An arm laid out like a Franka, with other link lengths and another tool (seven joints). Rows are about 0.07 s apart.
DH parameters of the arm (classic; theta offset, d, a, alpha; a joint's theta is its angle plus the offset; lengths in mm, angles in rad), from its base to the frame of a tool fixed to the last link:
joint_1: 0 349.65 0 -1.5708
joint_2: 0 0 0 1.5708
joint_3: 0 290.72 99.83 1.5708
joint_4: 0 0 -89.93 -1.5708
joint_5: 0 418.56 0 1.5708
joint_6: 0 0 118.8 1.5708
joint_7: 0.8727 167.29 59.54 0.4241
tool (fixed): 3.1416 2.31 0 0
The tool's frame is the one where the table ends.
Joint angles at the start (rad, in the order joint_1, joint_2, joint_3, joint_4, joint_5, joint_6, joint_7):
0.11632, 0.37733, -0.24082, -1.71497, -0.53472, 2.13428, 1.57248
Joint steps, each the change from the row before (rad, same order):
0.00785, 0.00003, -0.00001, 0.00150, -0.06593, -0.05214, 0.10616
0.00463, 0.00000, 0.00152, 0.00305, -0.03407, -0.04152, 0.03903
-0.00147, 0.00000, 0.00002, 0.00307, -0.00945, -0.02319, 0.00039
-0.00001, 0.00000, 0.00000, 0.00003, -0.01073, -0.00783, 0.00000
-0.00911, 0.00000, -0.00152, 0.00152, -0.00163, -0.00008, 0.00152
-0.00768, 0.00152, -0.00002, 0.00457, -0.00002, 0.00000, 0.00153
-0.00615, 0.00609, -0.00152, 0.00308, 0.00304, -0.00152, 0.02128
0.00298, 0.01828, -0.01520, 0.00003, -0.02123, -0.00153, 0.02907
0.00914, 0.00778, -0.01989, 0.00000, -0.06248, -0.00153, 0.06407
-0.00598, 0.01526, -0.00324, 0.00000, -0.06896, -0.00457, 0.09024
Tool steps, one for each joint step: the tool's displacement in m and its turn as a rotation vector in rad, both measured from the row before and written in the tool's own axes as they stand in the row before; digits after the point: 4 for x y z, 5 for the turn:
-0.0059, -0.0054, -0.0046, -0.01810, -0.09285, 0.03100
-0.0045, -0.0021, -0.0029, -0.00695, -0.05057, -0.00133
-0.0046, 0.0002, 0.0008, 0.00358, -0.02068, -0.01043
-0.0017, 0.0004, 0.0004, -0.00418, -0.00881, -0.00900
-0.0053, 0.0017, 0.0048, 0.00216, -0.00853, 0.00708
-0.0034, 0.0021, 0.0034, 0.00122, -0.00545, 0.00755
-0.0021, -0.0023, 0.0046, 0.00674, -0.01627, 0.02173
-0.0023, -0.0060, 0.0108, -0.00837, -0.03604, 0.00348
-0.0063, 0.0022, 0.0062, -0.04934, -0.05391, 0.02012
-0.0033, -0.0040, 0.0089, -0.04868, -0.06306, 0.03417

